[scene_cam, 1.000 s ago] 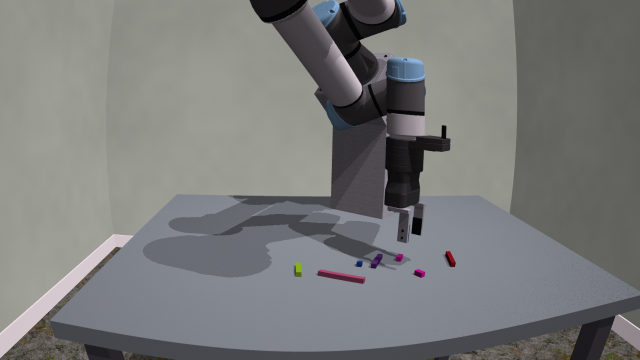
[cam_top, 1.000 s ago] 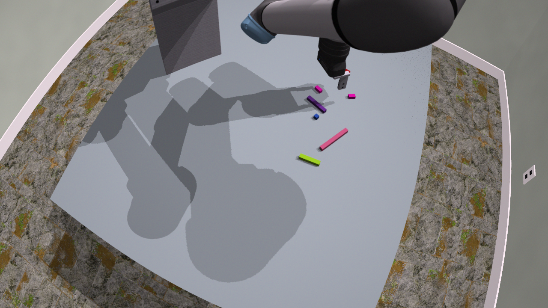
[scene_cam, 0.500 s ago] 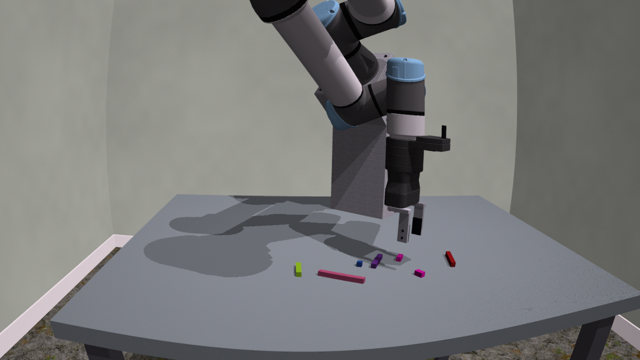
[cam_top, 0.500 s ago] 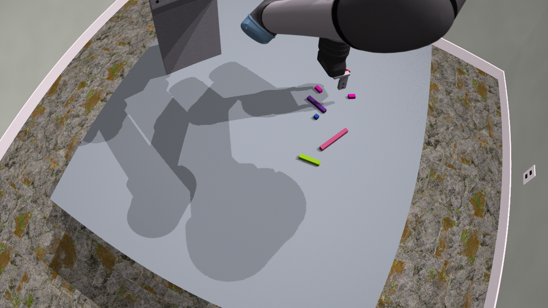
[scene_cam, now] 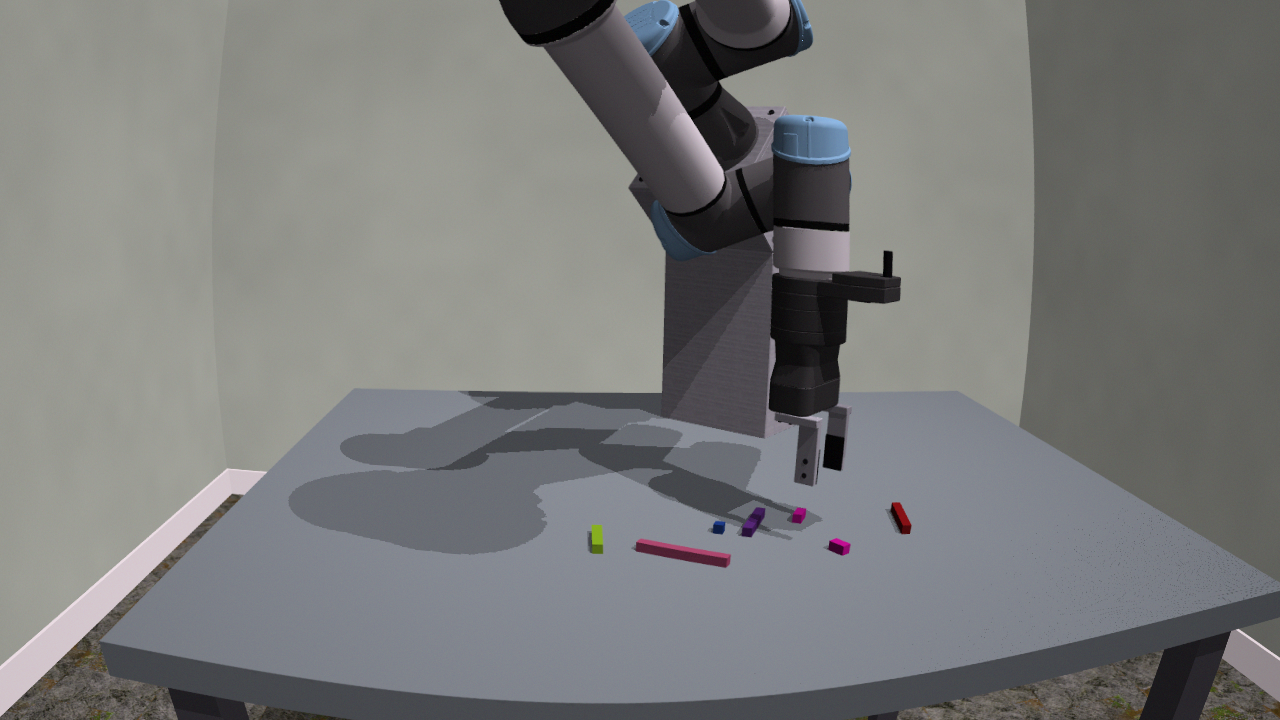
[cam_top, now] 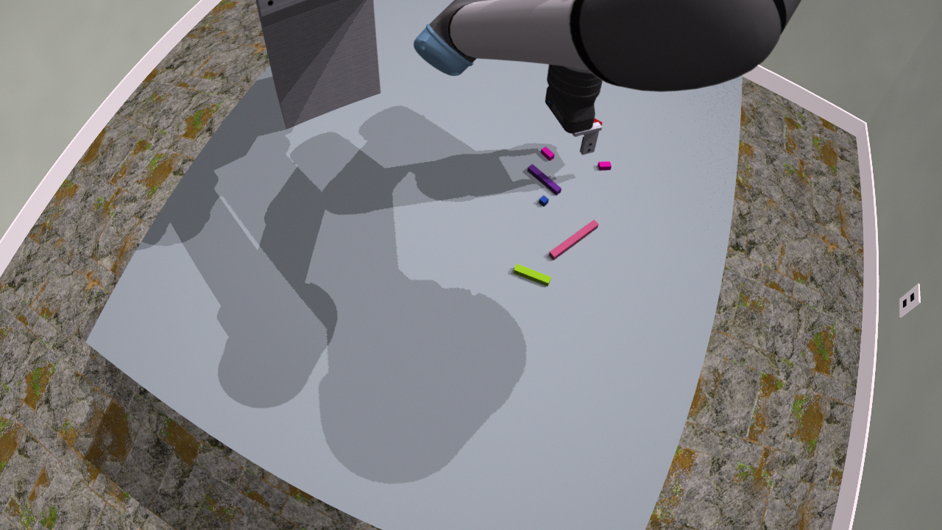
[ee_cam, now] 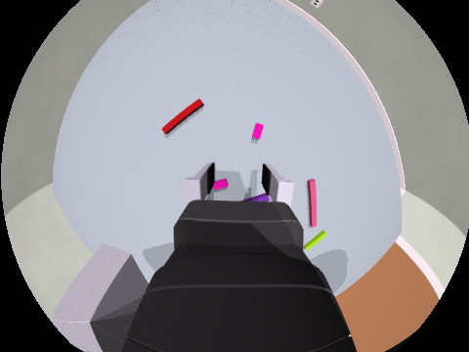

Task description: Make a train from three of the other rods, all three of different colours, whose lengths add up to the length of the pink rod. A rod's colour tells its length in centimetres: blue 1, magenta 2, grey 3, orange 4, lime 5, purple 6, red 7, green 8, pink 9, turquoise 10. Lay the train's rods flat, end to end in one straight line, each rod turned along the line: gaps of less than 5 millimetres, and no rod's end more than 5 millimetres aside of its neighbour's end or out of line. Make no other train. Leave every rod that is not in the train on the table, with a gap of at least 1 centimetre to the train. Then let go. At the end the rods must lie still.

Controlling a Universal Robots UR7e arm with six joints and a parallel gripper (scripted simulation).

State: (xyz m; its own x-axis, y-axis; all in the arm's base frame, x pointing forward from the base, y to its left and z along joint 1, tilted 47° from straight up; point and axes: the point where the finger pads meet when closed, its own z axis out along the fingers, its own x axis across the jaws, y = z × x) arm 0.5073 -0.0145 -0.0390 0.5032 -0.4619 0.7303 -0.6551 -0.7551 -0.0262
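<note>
My hand is 30 mm past the small blue rod, 90 mm to the left of it and 80 mm above it. Also, from my hand: purple rod (40 mm behind, 50 mm to the right, 80 mm below); red rod (110 mm to the left, 80 mm below); pink rod (30 mm ahead, 140 mm to the right, 80 mm below).
</note>
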